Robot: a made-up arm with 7 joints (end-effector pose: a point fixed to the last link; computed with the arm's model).
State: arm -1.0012 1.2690 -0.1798 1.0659 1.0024 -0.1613 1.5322
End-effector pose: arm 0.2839 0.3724 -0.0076 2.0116 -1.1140 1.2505
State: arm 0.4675 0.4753 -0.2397 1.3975 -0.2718 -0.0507 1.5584
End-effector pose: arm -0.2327 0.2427 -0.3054 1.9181 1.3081 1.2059
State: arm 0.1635 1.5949 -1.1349 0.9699 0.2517 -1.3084 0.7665
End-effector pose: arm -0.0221 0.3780 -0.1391 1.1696 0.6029 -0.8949
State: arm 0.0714 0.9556 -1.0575 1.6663 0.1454 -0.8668 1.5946
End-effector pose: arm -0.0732 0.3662 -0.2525 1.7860 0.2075 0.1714
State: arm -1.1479 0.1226 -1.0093 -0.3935 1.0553 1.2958 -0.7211
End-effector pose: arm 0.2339 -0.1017 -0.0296 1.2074 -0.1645 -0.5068
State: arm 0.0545 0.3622 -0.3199 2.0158 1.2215 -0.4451 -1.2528
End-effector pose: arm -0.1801 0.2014 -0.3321 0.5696 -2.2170 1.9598
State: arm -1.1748 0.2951 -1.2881 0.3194 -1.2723 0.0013 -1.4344
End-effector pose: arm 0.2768 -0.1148 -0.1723 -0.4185 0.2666 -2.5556
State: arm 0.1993 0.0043 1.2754 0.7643 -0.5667 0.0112 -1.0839
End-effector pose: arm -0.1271 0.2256 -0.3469 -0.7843 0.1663 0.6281
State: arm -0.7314 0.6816 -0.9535 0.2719 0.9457 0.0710 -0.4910
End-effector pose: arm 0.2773 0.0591 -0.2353 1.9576 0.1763 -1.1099
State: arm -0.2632 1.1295 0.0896 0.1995 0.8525 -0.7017 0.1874
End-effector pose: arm 0.2327 0.2517 -0.1100 1.8282 -0.4846 -0.4632
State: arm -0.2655 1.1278 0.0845 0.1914 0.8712 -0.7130 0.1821
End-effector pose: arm 0.2326 0.2492 -0.1112 1.8407 -0.4924 -0.4915
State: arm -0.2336 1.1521 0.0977 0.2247 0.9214 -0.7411 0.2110
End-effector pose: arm 0.2259 0.2604 -0.1154 1.8850 -0.4551 -0.5298
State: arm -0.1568 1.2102 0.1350 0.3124 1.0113 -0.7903 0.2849
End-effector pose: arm 0.2085 0.2889 -0.1208 1.9605 -0.3570 -0.5899
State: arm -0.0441 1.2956 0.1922 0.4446 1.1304 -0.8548 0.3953
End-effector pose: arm 0.1796 0.3290 -0.1205 2.0420 -0.2088 -0.6773
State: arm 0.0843 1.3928 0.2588 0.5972 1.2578 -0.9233 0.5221
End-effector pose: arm 0.1442 0.3692 -0.1087 2.1013 -0.0386 -0.7776
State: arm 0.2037 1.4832 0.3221 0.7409 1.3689 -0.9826 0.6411
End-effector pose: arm 0.1120 0.3993 -0.0878 2.1300 0.1172 -0.8600
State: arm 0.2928 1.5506 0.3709 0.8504 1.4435 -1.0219 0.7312
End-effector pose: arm 0.0904 0.4166 -0.0671 2.1406 0.2274 -0.9024
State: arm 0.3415 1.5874 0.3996 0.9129 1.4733 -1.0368 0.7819
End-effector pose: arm 0.0801 0.4242 -0.0541 2.1483 0.2798 -0.9044
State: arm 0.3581 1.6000 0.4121 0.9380 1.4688 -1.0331 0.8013
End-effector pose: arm 0.0775 0.4268 -0.0489 2.1580 0.2889 -0.8795
